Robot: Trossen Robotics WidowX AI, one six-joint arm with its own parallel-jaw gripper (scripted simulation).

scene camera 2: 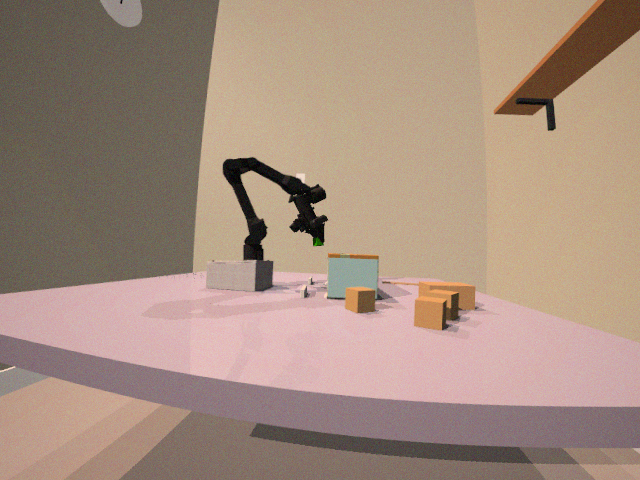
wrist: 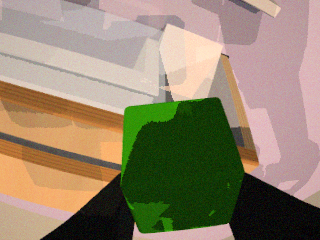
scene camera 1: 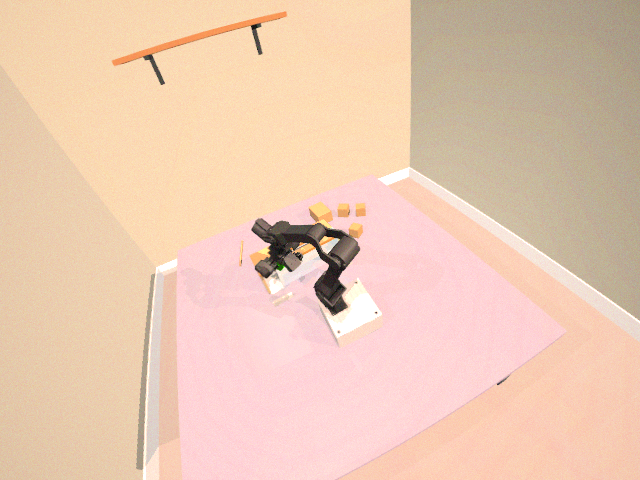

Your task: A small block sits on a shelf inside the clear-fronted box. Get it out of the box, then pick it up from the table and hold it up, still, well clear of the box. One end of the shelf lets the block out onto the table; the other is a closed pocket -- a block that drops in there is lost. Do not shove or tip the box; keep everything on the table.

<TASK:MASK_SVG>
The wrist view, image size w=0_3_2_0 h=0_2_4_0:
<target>my gripper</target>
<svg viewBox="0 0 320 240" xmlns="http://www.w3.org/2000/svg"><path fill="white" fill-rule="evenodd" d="M121 173L119 176L113 177L105 185L105 188L97 192L96 196L89 200L89 203L80 208L80 211L77 211L65 223L49 232L49 235L47 233L47 235L41 237L41 240L133 240L135 220L133 220L131 209L129 209L127 199L125 199L123 189L121 189ZM244 172L239 199L237 199L235 208L233 208L231 221L228 223L231 225L231 231L235 240L320 240L320 208L317 208L316 205L313 207L312 204L296 199L295 196L289 196L289 193L280 191L279 188L272 187L271 184L264 183L261 179L256 179L251 173Z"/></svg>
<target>green block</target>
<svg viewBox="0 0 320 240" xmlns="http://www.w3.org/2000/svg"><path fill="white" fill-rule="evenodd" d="M219 97L129 105L129 107L124 109L123 148L121 148L120 168L121 189L123 189L137 229L141 233L188 231L188 229L225 225L231 221L233 208L235 208L237 199L239 199L241 183L243 183L244 164L240 159L239 152L237 152L237 144L235 139L233 139L231 128L229 128L227 113L225 113L223 103L221 103Z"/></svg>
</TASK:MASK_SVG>
